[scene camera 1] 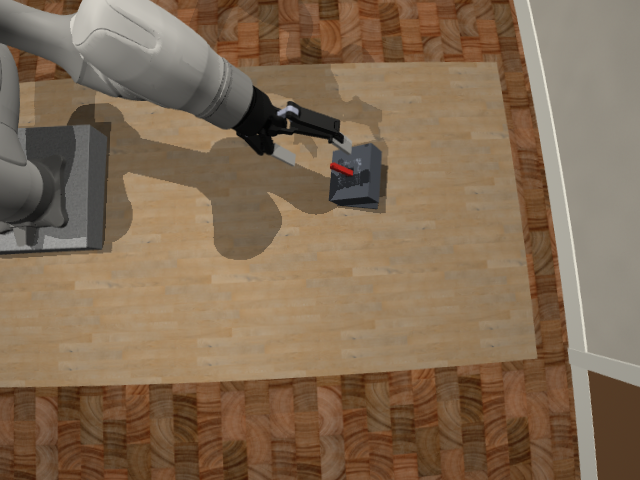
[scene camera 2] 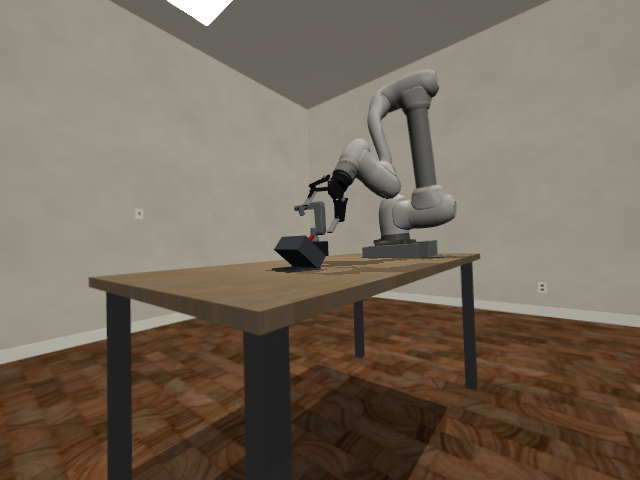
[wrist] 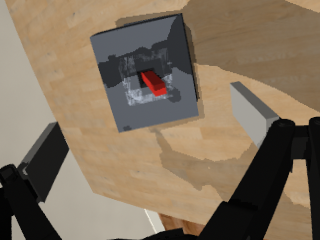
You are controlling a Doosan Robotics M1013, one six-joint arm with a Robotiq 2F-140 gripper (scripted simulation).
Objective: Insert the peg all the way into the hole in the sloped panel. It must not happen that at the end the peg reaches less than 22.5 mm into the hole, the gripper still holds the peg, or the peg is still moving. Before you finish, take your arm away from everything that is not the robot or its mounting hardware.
Scene:
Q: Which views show my gripper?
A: Scene camera 1, scene camera 2 and the wrist view: all of them.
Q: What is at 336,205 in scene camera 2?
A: My gripper.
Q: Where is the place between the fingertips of my gripper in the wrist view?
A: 145,117

